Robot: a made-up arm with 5 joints.
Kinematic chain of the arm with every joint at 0, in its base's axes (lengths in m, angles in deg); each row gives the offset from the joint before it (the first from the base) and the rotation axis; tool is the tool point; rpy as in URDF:
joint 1: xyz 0 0 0.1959 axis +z
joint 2: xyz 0 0 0 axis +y
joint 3: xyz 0.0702 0 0.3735 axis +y
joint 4: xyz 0.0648 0 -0.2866 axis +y
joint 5: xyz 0.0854 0 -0.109 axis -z
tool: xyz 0 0 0 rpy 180 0 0
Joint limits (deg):
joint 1: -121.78..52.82
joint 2: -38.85..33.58
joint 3: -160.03..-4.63
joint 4: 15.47..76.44
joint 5: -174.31..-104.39
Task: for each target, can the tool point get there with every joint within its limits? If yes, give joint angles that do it. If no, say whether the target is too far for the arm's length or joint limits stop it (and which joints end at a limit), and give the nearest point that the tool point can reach.
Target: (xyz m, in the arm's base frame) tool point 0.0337 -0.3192 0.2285
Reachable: yes | joints -83.98 -0.95 -28.88 43.05 -118.31
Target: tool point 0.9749 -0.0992 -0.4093
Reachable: no: too far | nearest point 0.5353 -0.0545 0.1331 | short by 0.700 m
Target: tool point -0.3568 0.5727 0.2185
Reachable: no: joint limits stop it (at a limit: joint 1) | nearest point 0.1454 0.1918 0.2185 | short by 0.630 m
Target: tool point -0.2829 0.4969 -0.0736
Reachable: no: joint limits stop it (at a limit: joint 1, joint 2) | nearest point 0.1409 0.1858 0.0371 | short by 0.537 m
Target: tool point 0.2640 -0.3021 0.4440
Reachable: yes | joints -48.85 -11.19 -54.81 46.64 -137.82
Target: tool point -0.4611 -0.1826 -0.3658
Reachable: no: joint limits stop it (at a limit: joint 1, joint 2) | nearest point -0.1755 -0.2832 0.0413 | short by 0.507 m
